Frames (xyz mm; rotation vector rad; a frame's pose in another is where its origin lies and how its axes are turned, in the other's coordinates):
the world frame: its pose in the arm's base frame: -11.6 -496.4 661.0 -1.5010 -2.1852 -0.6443
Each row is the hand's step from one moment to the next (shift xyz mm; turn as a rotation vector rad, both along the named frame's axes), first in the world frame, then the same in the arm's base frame.
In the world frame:
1: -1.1 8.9 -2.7 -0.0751 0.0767 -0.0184
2: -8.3 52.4 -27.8 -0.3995 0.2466 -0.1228
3: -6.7 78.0 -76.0 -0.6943 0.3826 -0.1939
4: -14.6 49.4 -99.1 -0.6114 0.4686 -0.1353
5: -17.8 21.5 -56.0 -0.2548 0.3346 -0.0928
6: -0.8 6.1 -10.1 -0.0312 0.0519 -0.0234
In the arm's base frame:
1: 8.9 0.4 2.8 0.0986 -0.0430 -0.0171
2: 54.0 -6.0 25.2 0.3747 -0.2938 -0.0938
3: 81.0 -24.9 68.7 0.6066 -0.5135 -0.1853
4: 58.5 -53.3 78.8 0.6553 -0.3903 -0.1732
5: 30.2 -39.3 38.2 0.4066 -0.1403 -0.0230
6: 6.7 -4.6 8.6 0.0609 -0.0208 0.0085

